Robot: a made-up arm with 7 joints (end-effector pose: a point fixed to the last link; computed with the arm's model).
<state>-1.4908 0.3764 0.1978 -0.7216 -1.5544 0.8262 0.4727</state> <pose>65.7 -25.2 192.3 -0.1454 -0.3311 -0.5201 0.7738</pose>
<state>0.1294 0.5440 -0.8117 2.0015 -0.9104 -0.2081 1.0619</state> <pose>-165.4 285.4 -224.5 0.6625 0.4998 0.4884 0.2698</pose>
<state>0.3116 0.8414 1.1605 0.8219 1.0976 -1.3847 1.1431</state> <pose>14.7 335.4 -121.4 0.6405 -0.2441 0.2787 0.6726</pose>
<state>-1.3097 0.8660 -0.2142 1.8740 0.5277 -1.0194 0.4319</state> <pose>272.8 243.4 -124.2 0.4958 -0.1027 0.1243 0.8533</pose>
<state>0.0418 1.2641 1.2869 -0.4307 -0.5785 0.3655 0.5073</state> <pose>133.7 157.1 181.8 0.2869 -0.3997 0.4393 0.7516</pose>
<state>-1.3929 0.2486 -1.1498 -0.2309 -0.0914 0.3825 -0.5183</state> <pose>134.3 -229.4 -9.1 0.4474 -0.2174 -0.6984 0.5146</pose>
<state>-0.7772 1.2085 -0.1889 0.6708 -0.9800 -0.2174 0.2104</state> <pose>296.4 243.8 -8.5 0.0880 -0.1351 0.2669 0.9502</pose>
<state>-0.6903 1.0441 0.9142 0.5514 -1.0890 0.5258 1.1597</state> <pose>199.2 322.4 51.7 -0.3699 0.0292 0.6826 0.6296</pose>
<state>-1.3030 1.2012 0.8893 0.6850 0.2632 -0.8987 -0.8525</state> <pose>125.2 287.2 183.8 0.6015 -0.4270 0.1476 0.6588</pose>
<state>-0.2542 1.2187 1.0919 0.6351 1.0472 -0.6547 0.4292</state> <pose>142.3 341.5 64.4 0.7842 -0.1414 0.3626 0.4832</pose>
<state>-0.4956 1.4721 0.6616 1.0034 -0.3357 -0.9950 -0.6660</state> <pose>139.2 336.8 104.6 0.5791 -0.2590 0.0841 0.7684</pose>
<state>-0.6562 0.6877 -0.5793 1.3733 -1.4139 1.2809 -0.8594</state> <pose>151.7 190.0 -283.7 -0.6060 0.6046 -0.0446 0.5150</pose>
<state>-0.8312 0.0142 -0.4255 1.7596 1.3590 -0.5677 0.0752</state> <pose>161.3 7.7 -348.8 0.5543 0.1578 -0.6162 0.5368</pose>
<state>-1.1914 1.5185 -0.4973 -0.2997 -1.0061 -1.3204 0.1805</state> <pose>191.6 16.4 131.6 0.0067 -0.7622 -0.3206 0.5623</pose>
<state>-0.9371 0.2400 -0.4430 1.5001 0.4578 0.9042 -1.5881</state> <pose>239.8 107.4 -285.0 -0.0920 0.8393 -0.3397 0.4144</pose>
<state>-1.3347 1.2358 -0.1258 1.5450 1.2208 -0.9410 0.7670</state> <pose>248.0 307.7 -22.0 0.7416 -0.1889 0.1469 0.6267</pose>
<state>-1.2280 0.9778 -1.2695 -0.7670 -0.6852 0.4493 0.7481</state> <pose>126.6 -134.7 -65.7 0.3100 -0.1285 -0.3412 0.8781</pose>
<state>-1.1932 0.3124 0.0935 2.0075 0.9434 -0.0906 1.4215</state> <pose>242.8 93.7 -287.9 0.6361 0.0315 0.3384 0.6927</pose>
